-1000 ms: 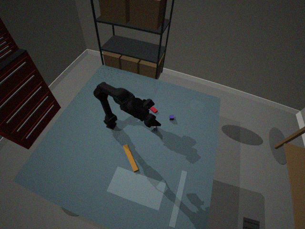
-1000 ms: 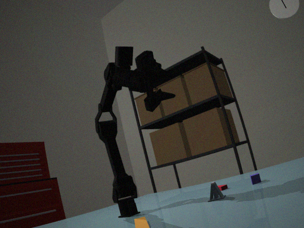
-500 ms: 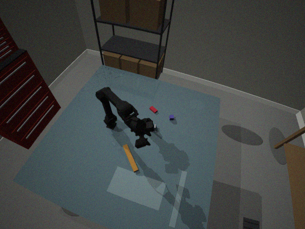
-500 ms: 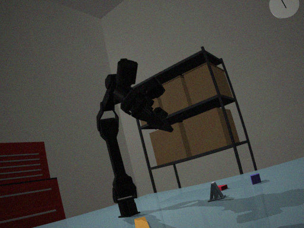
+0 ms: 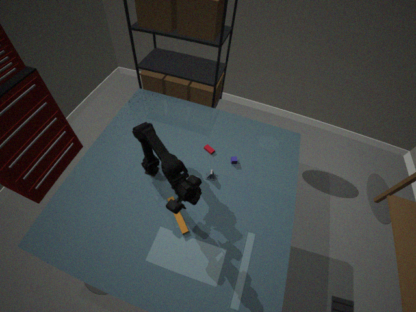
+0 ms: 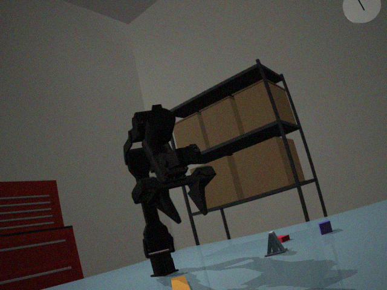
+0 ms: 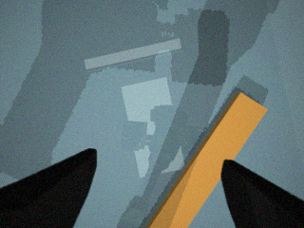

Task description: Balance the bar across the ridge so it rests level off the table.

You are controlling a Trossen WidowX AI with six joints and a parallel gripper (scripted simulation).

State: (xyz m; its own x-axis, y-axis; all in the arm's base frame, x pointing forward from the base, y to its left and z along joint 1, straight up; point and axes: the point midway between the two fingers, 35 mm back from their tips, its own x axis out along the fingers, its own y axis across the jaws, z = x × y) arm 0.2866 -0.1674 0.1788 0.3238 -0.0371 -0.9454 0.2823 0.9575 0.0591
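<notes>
Now: the orange bar 50 mm behind my gripper tip, 30 mm to the right of it and 140 mm below it. Round my gripper tip: red block 30 mm behind, 430 mm to the left, 140 mm below; purple cube 140 mm ahead, 400 mm to the left, 130 mm below.
</notes>
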